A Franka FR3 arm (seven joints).
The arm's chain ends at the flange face. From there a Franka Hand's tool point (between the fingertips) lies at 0.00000 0.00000 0.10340 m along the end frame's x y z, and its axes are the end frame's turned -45 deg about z.
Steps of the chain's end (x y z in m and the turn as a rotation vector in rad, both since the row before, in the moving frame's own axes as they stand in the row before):
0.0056 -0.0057 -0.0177 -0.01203 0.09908 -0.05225
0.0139 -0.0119 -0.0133 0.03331 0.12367 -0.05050
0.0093 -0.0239 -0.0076 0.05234 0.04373 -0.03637
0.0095 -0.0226 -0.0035 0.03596 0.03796 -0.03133
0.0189 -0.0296 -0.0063 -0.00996 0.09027 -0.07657
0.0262 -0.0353 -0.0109 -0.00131 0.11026 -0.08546
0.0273 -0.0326 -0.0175 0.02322 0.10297 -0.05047
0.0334 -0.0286 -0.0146 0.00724 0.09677 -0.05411
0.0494 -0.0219 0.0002 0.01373 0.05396 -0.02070
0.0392 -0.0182 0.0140 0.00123 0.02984 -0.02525
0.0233 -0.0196 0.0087 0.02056 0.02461 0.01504
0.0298 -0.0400 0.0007 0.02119 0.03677 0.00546
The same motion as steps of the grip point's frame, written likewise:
0.0146 0.0079 -0.0182 -0.07857 0.06155 -0.05225
0.0299 0.0077 -0.0141 -0.06389 0.11100 -0.05050
0.0305 -0.0111 -0.0078 0.00609 0.06793 -0.03637
0.0281 -0.0092 -0.0036 -0.00141 0.05227 -0.03133
0.0404 -0.0005 -0.0067 -0.07087 0.05679 -0.07657
0.0518 0.0014 -0.0115 -0.07889 0.07704 -0.08546
0.0517 0.0018 -0.0181 -0.05639 0.08923 -0.05047
0.0516 0.0097 -0.0151 -0.06331 0.07355 -0.05411
0.0554 0.0223 0.0000 -0.02845 0.04786 -0.02070
0.0429 0.0169 0.0140 -0.02023 0.02197 -0.02525
0.0336 0.0029 0.0086 -0.00286 0.03194 0.01504
0.0536 -0.0061 0.0006 -0.01102 0.04098 0.00546

